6 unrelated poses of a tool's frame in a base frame.
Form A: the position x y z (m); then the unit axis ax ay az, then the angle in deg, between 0 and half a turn.
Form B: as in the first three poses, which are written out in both.
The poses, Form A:
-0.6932 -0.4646 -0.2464 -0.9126 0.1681 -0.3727 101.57
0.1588 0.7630 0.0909 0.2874 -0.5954 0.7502 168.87
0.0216 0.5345 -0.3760 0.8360 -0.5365 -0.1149 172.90
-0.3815 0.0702 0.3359 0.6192 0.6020 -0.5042 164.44
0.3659 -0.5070 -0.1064 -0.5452 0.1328 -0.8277 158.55
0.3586 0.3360 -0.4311 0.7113 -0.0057 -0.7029 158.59
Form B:
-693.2 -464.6 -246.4 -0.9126 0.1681 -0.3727 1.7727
158.8 763.0 90.9 0.2874 -0.5954 0.7502 2.9473
21.6 534.5 -376.0 0.8360 -0.5365 -0.1149 3.0177
-381.5 70.2 335.9 0.6192 0.6020 -0.5042 2.8700
365.9 -507.0 -106.4 -0.5452 0.1328 -0.8277 2.7672
358.6 336.0 -431.1 0.7113 -0.0057 -0.7029 2.7679

